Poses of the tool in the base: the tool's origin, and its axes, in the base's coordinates. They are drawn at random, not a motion.
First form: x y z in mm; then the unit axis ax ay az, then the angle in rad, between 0 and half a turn.
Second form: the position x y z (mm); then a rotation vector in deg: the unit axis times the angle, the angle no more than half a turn. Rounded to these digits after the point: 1 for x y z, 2 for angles.
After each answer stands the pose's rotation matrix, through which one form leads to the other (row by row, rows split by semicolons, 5 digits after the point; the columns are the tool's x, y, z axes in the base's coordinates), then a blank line. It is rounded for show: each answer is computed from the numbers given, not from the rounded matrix.
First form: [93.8 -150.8 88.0 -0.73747 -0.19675 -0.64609 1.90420]
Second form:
[93.8 -150.8 88.0 -80.46 -21.47 -70.49]
0.39458 0.80309 0.44648; -0.41793 -0.27588 0.86558; 0.81832 -0.52814 0.22678

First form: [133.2 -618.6 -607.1 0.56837 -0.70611 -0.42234 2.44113]
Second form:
[133.2 -618.6 -607.1 79.50 -98.76 -59.07]
-0.19452 -0.43594 -0.87870; -0.98039 0.11524 0.15986; 0.03157 0.89257 -0.44980

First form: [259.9 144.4 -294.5 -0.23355 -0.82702 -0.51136 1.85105]
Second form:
[259.9 144.4 -294.5 -24.77 -87.71 -54.23]
-0.20697 0.73799 -0.64229; -0.24483 0.59655 0.76432; 0.94722 0.31544 0.05722

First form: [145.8 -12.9 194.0 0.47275 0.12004 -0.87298 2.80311]
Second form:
[145.8 -12.9 194.0 75.93 19.28 -140.21]
-0.50895 0.40016 -0.76213; -0.17960 -0.91526 -0.36062; -0.84185 -0.04666 0.53769

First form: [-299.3 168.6 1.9 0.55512 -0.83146 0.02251 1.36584]
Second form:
[-299.3 168.6 1.9 43.44 -65.07 1.76]
0.44897 -0.38966 -0.80411; -0.34559 0.75415 -0.55841; 0.82401 0.52860 0.20393

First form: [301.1 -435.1 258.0 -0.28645 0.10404 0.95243 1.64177]
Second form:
[301.1 -435.1 258.0 -26.95 9.79 89.59]
0.01696 -0.98195 -0.18839; 0.91812 -0.05932 0.39185; -0.39595 -0.17961 0.90054

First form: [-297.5 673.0 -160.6 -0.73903 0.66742 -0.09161 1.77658]
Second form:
[-297.5 673.0 -160.6 -75.23 67.94 -9.32]
0.45343 -0.50435 0.73487; -0.68370 0.33213 0.64980; -0.57180 -0.79707 -0.19423

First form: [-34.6 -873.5 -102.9 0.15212 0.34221 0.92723 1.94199]
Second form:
[-34.6 -873.5 -102.9 16.93 38.08 103.17]
-0.33119 -0.79314 0.51112; 0.93502 -0.20314 0.29064; -0.12669 0.57416 0.80888

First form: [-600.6 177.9 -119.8 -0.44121 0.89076 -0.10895 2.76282]
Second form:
[-600.6 177.9 -119.8 -69.84 141.01 -17.25]
-0.55358 -0.71789 0.42212; -0.79846 0.60156 -0.02407; -0.23665 -0.35037 -0.90622

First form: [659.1 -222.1 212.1 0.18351 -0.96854 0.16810 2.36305]
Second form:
[659.1 -222.1 212.1 24.85 -131.13 22.76]
-0.65429 -0.42232 -0.62734; -0.18623 0.89397 -0.40759; 0.73296 -0.14985 -0.66356

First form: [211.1 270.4 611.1 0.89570 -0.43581 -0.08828 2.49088]
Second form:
[211.1 270.4 611.1 127.83 -62.20 -12.60]
0.64496 -0.64746 -0.40598; -0.75442 -0.45460 -0.47349; 0.12201 0.61166 -0.78166

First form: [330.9 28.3 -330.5 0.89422 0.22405 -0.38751 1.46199]
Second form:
[330.9 28.3 -330.5 74.91 18.77 -32.46]
0.82139 0.56382 -0.08617; -0.20662 0.15334 -0.96633; -0.53162 0.81154 0.24245

